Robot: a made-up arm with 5 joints. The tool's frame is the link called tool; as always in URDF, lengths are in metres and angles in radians.
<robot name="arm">
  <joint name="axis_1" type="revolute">
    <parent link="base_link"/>
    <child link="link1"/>
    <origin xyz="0 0 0.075" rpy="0 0 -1.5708"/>
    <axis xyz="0 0 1"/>
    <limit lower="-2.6" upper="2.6"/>
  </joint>
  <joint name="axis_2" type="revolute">
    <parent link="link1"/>
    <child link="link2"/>
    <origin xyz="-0.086 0.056 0.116" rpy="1.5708 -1.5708 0"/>
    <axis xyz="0 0 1"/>
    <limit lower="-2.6" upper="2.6"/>
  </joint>
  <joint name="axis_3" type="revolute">
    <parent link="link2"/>
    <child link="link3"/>
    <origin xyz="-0.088 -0.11 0.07" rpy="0 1.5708 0"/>
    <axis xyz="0 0 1"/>
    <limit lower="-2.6" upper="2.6"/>
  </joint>
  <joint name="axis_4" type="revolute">
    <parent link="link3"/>
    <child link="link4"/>
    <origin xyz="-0.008 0.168 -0.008" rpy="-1.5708 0 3.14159"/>
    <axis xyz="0 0 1"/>
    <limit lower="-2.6" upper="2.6"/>
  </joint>
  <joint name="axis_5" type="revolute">
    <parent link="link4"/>
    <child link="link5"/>
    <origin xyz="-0.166 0.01 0.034" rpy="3.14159 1.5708 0"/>
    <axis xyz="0 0 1"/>
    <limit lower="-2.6" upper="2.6"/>
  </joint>
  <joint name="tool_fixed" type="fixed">
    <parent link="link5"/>
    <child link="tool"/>
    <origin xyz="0.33 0.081 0.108" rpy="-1.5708 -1.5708 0"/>
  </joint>
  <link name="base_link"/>
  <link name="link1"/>
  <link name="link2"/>
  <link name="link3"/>
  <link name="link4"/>
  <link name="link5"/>
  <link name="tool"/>
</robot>
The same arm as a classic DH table. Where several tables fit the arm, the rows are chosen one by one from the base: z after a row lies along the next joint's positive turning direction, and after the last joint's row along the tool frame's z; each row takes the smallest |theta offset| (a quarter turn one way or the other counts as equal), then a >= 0, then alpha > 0; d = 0 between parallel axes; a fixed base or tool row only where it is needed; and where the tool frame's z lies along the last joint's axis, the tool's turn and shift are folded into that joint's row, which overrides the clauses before.
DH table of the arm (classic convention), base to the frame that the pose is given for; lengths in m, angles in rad. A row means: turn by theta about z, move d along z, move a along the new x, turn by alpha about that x. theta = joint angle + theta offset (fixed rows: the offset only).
axis_1: a 0.086, alpha -1.5708, d 0.191, theta_offset 1.5708
axis_2: a -0.11, alpha 1.5708, d 0.014, theta_offset 0
axis_3: a 0.008, alpha -1.5708, d -0.096, theta_offset 1.5708
axis_4: a 0.01, alpha -1.5708, d -0.134, theta_offset 1.5708
axis_5: a 0.33, alpha -1.5708, d 0.274, theta_offset 1.5708
tool (fixed): a 0, alpha 0, d 0.081, theta_offset -1.5708
Joint limits (rad, base to tool): -2.6..2.6 -2.6..2.6 -2.6..2.6 -2.6..2.6 -2.6..2.6

